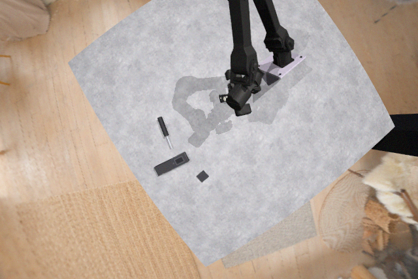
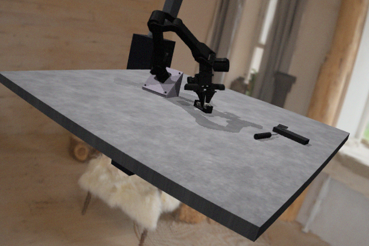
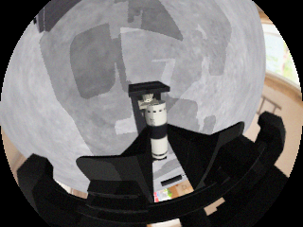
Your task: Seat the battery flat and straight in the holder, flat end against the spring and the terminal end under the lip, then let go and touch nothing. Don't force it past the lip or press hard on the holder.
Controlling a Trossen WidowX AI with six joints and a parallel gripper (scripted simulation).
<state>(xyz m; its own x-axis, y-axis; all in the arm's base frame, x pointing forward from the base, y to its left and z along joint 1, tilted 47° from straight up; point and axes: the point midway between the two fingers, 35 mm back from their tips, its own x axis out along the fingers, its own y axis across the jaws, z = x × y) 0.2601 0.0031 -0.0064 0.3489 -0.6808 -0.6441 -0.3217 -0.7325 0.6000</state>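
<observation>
My gripper tip is 1 cm below the battery. Round my gripper tip: black remote (39 cm ahead, 11 cm to the left); then black square (30 cm ahead, 23 cm to the left, 1 cm below); then black-handled screwdriver (33 cm ahead, 2 cm to the right).
</observation>
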